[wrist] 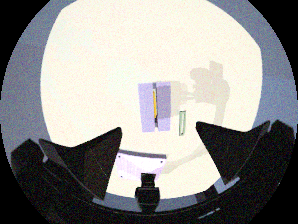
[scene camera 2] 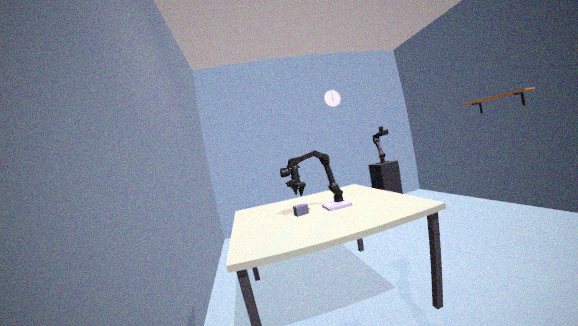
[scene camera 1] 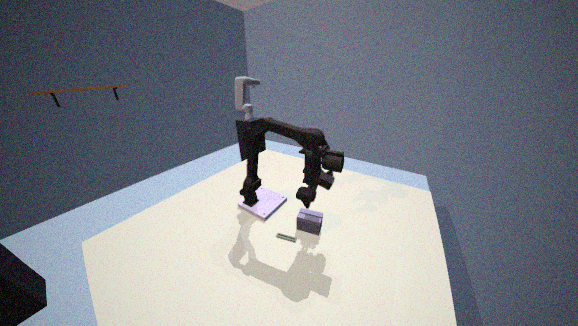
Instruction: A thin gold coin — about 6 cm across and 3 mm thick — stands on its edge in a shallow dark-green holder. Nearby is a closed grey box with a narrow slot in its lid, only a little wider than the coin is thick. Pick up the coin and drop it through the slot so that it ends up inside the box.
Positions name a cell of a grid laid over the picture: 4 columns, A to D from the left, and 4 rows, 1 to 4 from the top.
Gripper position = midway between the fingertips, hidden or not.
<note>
My gripper (scene camera 1: C3) is open, holding nothing.
My gripper is seen too in the wrist view (wrist: C3).
</note>
